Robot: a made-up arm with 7 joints.
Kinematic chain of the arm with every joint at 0, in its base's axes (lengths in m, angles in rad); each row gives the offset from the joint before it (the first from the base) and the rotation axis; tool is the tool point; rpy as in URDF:
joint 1: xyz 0 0 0 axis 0.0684 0.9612 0.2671
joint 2: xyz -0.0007 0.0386 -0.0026 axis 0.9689 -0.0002 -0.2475
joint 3: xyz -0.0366 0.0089 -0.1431 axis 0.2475 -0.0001 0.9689
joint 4: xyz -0.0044 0 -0.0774 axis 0.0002 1 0
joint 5: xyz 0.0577 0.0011 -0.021 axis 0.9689 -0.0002 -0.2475
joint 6: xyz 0.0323 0 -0.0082 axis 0.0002 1 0
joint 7: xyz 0.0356 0 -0.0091 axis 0.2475 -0.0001 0.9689
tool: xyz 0 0 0 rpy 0 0.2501 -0.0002
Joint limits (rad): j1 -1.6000..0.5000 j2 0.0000..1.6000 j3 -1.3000..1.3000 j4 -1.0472..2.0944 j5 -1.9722..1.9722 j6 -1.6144..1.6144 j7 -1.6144..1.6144
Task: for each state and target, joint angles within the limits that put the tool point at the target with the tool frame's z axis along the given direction. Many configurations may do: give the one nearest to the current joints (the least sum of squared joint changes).
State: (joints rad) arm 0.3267 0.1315 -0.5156 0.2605 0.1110 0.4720 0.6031
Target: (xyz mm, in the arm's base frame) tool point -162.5 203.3 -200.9 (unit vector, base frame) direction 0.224 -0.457 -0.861
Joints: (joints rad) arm 0.5000 0.9297 -1.0604 0.2559 -0.5717 1.1216 0.6031
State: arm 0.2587 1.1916 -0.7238 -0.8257 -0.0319 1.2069 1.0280
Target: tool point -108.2 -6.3 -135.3 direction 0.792 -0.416 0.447
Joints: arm 0.5000 0.3104 -1.2957 -1.0466 -0.5798 1.2566 1.0280
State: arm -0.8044 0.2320 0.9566 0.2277 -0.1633 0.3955 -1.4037
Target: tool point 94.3 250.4 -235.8 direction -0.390 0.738 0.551
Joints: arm -0.3755 0.3828 1.3000 0.5220 -0.7782 0.5002 -1.4037
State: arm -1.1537 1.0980 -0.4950 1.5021 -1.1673 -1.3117 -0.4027
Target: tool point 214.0 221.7 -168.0 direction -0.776 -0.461 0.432
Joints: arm -0.9170 0.5934 0.2096 1.3005 -1.7528 -1.6046 -0.4025
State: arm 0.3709 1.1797 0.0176 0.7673 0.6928 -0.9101 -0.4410
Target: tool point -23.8 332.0 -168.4 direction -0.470 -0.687 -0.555
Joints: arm 0.3038 1.1487 -0.2173 0.8527 1.3336 -0.2131 -0.4410
